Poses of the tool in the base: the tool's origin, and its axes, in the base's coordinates. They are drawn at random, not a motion.
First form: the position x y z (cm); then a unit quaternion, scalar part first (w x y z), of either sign.
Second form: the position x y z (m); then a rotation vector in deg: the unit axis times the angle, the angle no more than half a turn. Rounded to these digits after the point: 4 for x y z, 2 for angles.
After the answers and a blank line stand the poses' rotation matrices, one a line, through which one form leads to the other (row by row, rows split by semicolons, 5 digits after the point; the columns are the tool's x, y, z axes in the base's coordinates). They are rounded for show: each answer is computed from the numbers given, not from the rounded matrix.
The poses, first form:
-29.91 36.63 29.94 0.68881 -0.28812 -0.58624 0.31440
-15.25 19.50 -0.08 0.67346 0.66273 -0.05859 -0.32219
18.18 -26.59 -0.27 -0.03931 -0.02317 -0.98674 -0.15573
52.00 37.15 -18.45 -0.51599 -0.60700 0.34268 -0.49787
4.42 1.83 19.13 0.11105 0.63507 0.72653 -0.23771
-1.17 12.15 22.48 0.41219 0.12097 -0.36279 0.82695
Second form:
-0.2991 0.3663 0.2994 -36.93 -75.15 40.30
-0.1525 0.1950 -0.0008 85.47 -7.56 -41.55
0.1818 -0.2659 -0.0027 4.07 173.30 27.35
0.5200 0.3715 -0.1845 83.53 -47.15 68.51
0.0442 0.0183 0.1913 106.88 122.27 -40.00
-0.0117 0.1215 0.2248 17.44 -52.29 119.19

0.11495 -0.09531 -0.98879; 0.77094 0.63628 0.02829; 0.62645 -0.76555 0.14662
0.78552 0.35631 -0.50597; -0.51162 -0.08604 -0.85489; -0.34813 0.93040 0.11471
-0.99584 0.03348 0.08479; 0.05797 0.95042 0.30551; -0.07036 0.30915 -0.94841
0.26939 -0.92981 0.25078; 0.09778 -0.23265 -0.96763; 0.95805 0.28519 0.02824
-0.16871 0.97559 -0.14056; 0.87000 0.08036 -0.48646; -0.46329 -0.20436 -0.86232
-0.63093 -0.76950 -0.09900; 0.59395 -0.39696 -0.69975; 0.49915 -0.50029 0.70750

